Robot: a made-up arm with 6 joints.
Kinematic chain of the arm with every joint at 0, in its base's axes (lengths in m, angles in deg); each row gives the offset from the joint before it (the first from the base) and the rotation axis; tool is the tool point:
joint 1: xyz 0 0 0.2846 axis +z
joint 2: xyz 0 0 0 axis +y
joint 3: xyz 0 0 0.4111 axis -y
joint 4: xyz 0 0 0 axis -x
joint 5: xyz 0.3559 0 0 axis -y
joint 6: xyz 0 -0.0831 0 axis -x
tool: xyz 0 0 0
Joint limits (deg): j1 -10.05..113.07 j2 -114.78..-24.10 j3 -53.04..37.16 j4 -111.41..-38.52 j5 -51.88..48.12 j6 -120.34..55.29
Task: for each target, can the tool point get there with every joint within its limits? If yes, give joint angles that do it. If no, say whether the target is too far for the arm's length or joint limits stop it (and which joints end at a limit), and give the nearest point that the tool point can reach.
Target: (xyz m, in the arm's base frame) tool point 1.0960 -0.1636 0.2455
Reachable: no: too far | nearest point 0.3196 -0.5845 0.3254 | short by 0.887 m
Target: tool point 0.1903 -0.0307 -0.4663
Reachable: no: joint limits stop it (at a limit: joint 1, joint 2, joint 3) | nearest point 0.0761 -0.1143 0.3883 | short by 0.866 m
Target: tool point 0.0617 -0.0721 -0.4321
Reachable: no: joint limits stop it (at a limit: joint 1, joint 2, joint 3) | nearest point 0.0559 -0.1193 0.3865 | short by 0.820 m
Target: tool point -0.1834 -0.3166 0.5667
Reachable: yes | joints 50.64 -100.66 -8.16 -44.77 -15.13 -40.32
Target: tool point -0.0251 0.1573 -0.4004
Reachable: no: joint limits stop it (at a limit: joint 1, joint 2, joint 3) | nearest point -0.1283 0.0460 0.3879 | short by 0.803 m
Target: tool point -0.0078 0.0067 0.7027
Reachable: yes | joints 102.55 -51.15 -12.03 -94.26 -8.25 -91.26
